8 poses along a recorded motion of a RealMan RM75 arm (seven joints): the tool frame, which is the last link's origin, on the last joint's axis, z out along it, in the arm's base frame.
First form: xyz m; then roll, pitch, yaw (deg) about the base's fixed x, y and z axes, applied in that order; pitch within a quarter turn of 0, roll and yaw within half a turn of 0.
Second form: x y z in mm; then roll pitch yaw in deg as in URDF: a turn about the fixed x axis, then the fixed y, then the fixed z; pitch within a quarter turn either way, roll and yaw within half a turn. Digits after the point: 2 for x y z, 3 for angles.
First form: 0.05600 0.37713 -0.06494 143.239 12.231 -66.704
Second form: 56.00 377.13 -64.94 143.239 12.231 -66.704
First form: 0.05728 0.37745 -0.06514 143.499 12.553 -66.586
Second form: 57.28 377.45 -65.14 143.499 12.553 -66.586
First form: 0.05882 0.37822 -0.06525 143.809 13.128 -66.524
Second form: 58.82 378.22 -65.25 143.809 13.128 -66.524
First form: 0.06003 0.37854 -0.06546 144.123 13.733 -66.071
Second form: 60.03 378.54 -65.46 144.123 13.733 -66.071
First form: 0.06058 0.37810 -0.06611 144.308 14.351 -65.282
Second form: 60.58 378.10 -66.11 144.308 14.351 -65.282
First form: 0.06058 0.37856 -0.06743 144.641 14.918 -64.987
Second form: 60.58 378.56 -67.43 144.641 14.918 -64.987
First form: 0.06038 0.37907 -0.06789 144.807 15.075 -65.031
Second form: 60.38 379.07 -67.89 144.807 15.075 -65.031
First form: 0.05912 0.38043 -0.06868 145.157 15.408 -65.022
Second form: 59.12 380.43 -68.68 145.157 15.408 -65.022
